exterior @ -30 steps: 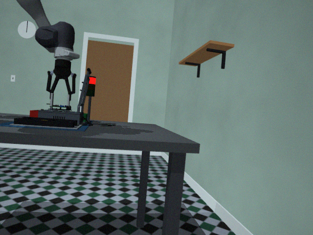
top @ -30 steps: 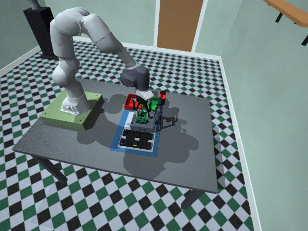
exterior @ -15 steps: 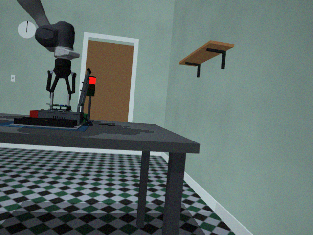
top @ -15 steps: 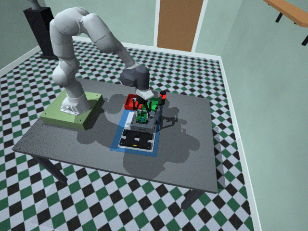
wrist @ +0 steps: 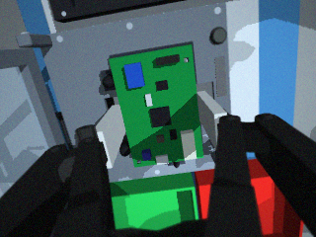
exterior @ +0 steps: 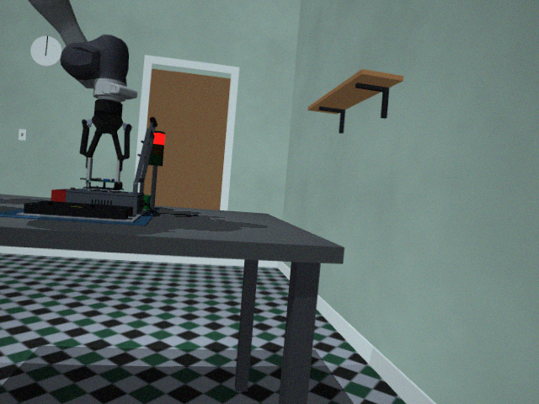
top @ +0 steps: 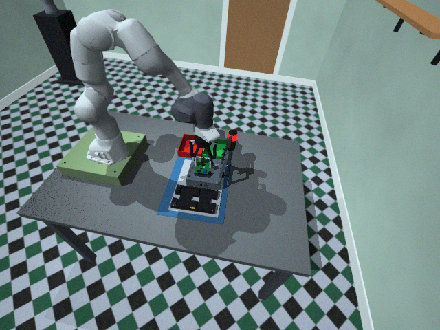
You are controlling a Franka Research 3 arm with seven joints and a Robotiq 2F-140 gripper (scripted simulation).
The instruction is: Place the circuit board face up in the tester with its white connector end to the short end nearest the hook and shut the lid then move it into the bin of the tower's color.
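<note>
The tester plate is 1 cm ahead of my hand, 1 cm to the left of it and 4 cm below it. Also, from my hand: tester lid (11 cm ahead, 7 cm above); black latch hook (6 cm behind, 6 cm to the left, 3 cm below); green circuit board (2 cm below).
</note>
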